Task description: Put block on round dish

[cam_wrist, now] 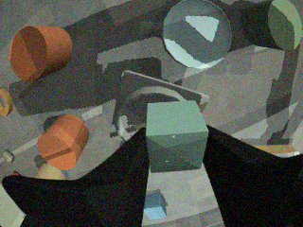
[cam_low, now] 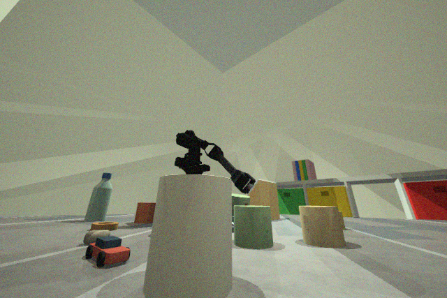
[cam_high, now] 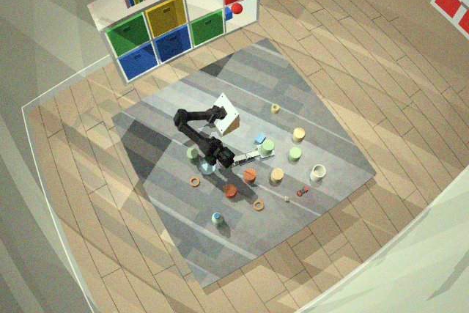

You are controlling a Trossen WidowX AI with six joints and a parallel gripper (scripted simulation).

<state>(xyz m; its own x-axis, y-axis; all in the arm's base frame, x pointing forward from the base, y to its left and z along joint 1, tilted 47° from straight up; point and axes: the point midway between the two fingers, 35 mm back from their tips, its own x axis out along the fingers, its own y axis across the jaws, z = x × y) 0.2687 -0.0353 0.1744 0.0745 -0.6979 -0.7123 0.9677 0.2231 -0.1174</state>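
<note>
Right now my gripper tip is 140 mm above the round dish, 80 mm to the left of it and 40 mm past it. Also, from my gripper tip: blue block: 290 mm to the left, 120 mm below, 40 mm behind; balance: 150 mm to the left, 100 mm below, 20 mm ahead; pale mint block: 10 mm above.
</note>
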